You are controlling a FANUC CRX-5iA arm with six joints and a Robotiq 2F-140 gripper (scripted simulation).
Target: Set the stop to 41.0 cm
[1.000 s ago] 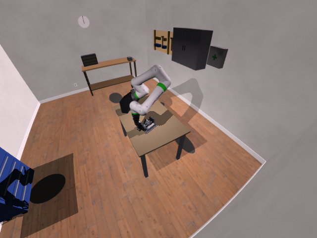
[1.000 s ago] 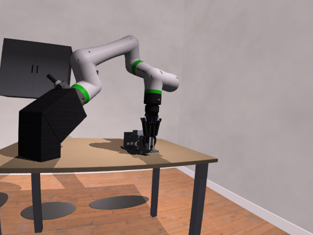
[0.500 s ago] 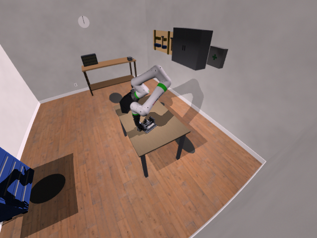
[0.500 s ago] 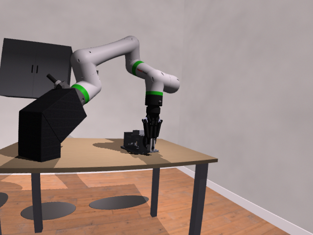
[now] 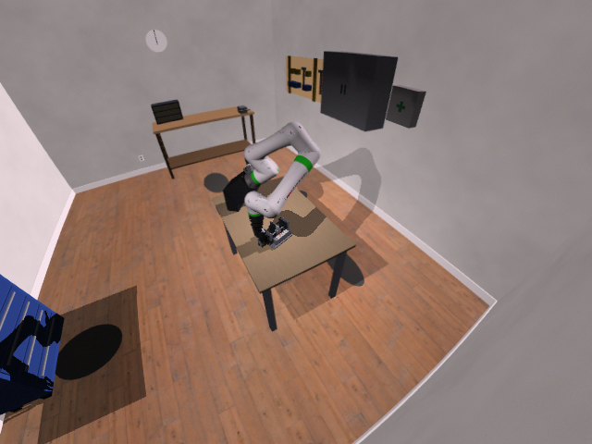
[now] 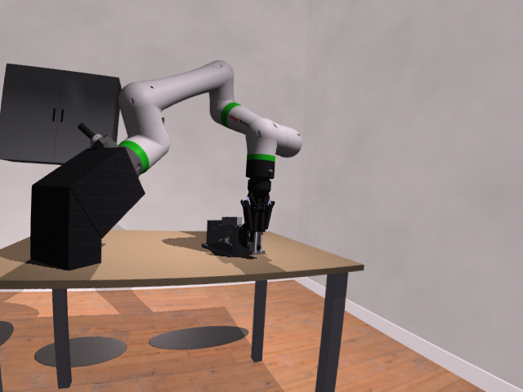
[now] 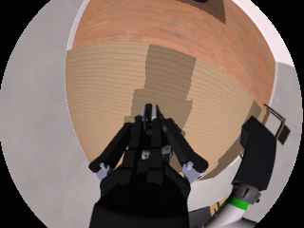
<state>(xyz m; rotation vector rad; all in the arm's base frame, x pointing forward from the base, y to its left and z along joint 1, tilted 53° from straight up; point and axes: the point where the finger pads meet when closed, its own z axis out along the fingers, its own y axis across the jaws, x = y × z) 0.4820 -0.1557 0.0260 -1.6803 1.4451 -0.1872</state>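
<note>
Now: the black handwheel 2 cm to the left of my hand, 1 cm below it and 1 cm behind it. Round my hand: grey stop (14 cm to the left, 4 cm behind, 3 cm above).
</note>
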